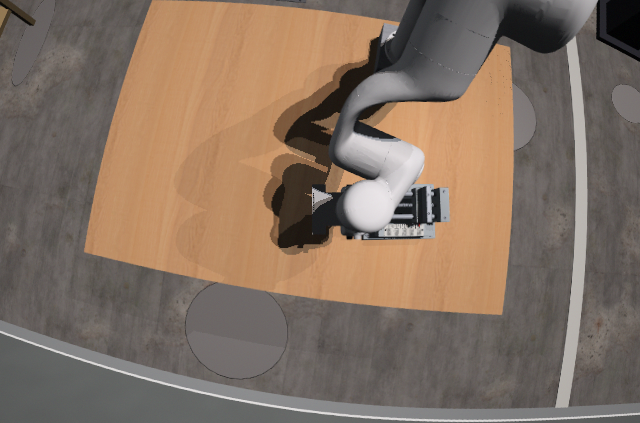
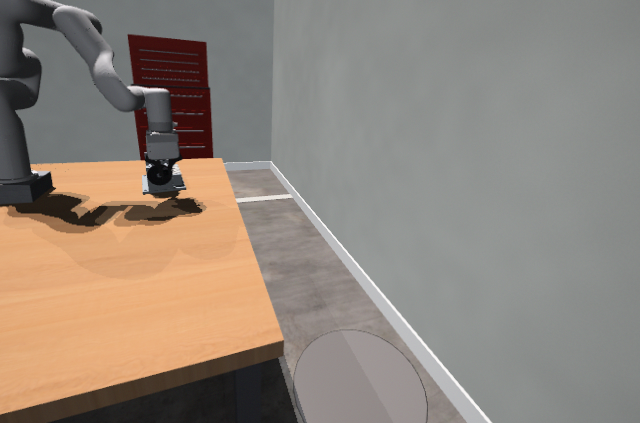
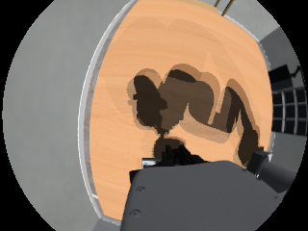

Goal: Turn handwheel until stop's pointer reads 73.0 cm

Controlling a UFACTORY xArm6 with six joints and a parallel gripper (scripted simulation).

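The black handwheel lies 2 cm to the left of my hand, 1 cm below it and 1 cm behind it. From my hand the other things lie so: stop 18 cm to the left, 7 cm behind, 1 cm below.
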